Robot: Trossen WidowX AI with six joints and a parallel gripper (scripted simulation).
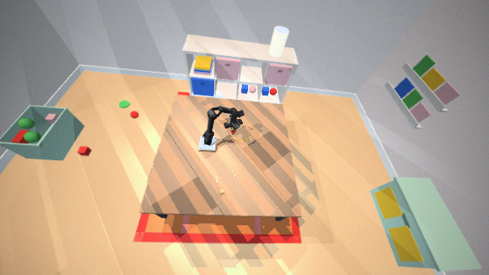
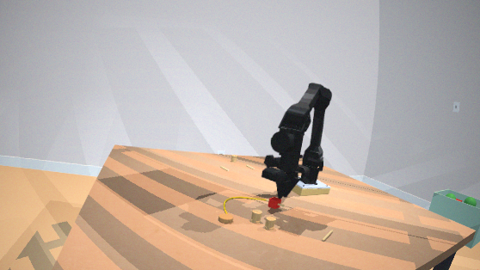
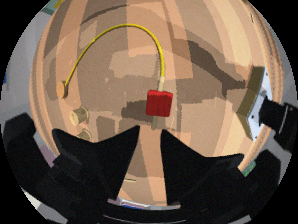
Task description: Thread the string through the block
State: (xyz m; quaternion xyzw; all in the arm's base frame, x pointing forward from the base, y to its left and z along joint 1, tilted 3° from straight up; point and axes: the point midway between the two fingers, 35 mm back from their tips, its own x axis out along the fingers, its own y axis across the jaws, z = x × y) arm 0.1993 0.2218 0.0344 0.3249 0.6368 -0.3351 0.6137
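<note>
Right now my gripper tip is 10 mm short of the block, 30 mm to the left of it and 30 mm above it. The rest, counted from my gripper tip: round wooden button (190 mm ahead, 90 mm to the left, 40 mm below).
</note>
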